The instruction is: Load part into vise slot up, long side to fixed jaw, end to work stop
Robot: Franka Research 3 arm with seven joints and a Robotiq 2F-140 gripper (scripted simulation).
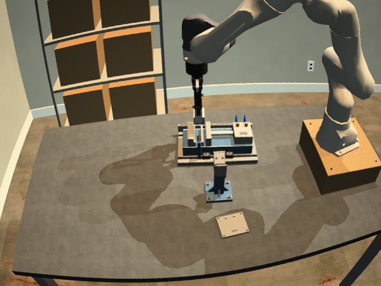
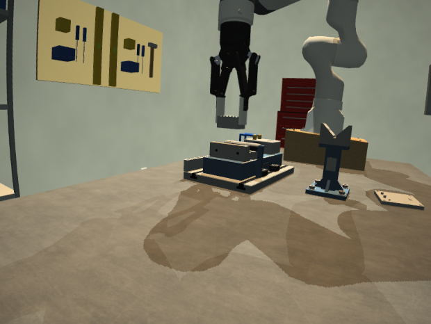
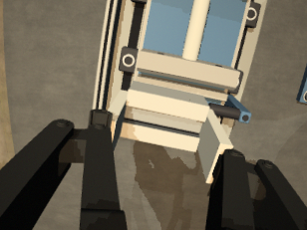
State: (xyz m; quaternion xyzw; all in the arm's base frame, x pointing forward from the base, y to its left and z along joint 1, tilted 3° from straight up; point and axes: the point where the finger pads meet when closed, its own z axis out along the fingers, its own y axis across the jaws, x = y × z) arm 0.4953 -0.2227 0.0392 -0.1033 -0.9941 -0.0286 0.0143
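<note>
The part is 20 mm below my hand. The rest, counted from my hand: fixed jaw 30 mm ahead, 10 mm to the left, 100 mm below; then moving jaw 30 mm behind, 20 mm to the left, 100 mm below; then work stop rod 10 mm ahead, 60 mm to the left, 80 mm below.
</note>
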